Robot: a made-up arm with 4 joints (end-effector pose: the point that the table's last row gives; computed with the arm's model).
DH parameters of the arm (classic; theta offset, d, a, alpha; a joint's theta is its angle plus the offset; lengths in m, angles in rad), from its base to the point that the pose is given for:
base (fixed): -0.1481 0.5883 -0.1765 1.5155
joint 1: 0 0.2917 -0.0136 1.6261
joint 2: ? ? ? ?
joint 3: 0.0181 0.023 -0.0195 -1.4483
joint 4: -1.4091 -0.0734 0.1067 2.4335
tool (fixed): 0.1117 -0.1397 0 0
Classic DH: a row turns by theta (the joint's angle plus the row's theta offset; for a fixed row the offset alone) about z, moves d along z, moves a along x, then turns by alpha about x.
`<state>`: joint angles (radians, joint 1 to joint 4).
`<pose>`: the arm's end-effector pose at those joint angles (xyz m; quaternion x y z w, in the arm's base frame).
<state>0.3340 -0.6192 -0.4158 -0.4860</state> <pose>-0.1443 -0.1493 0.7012 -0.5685 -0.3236 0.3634 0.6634</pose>
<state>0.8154 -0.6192 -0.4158 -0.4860</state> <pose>-0.1978 -0.1405 0.7153 -0.6567 -0.4651 0.2392 0.5433</pose>
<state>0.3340 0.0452 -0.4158 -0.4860</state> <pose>-0.1057 -0.2426 0.7189 -0.5723 -0.1789 0.0965 0.7944</pose>
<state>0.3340 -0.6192 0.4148 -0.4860</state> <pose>-0.1436 -0.1394 0.6734 -0.1970 -0.3009 0.4331 0.8265</pose>
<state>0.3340 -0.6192 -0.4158 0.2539</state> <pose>-0.1637 -0.2467 0.7214 -0.5087 -0.2933 0.0323 0.8088</pose>
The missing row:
joint 2: 1.4227 -0.0755 -0.054 1.5708
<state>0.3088 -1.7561 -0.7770 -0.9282</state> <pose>-0.3344 -0.1096 0.6081 -0.5079 -0.4938 0.7058 0.0063</pose>
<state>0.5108 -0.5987 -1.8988 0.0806</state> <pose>-0.2656 -0.1356 0.7656 -0.8800 -0.4140 -0.1738 0.1548</pose>
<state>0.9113 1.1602 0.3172 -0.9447</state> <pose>-0.1919 -0.3557 0.7673 -0.2434 -0.4938 -0.2726 0.7890</pose>
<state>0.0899 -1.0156 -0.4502 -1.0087</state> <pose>-0.2197 -0.0756 0.6469 -0.4464 -0.3388 0.7231 0.4037</pose>
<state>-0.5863 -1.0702 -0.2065 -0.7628</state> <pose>-0.1615 -0.0943 0.6573 -0.0883 -0.1680 0.7382 0.6473</pose>
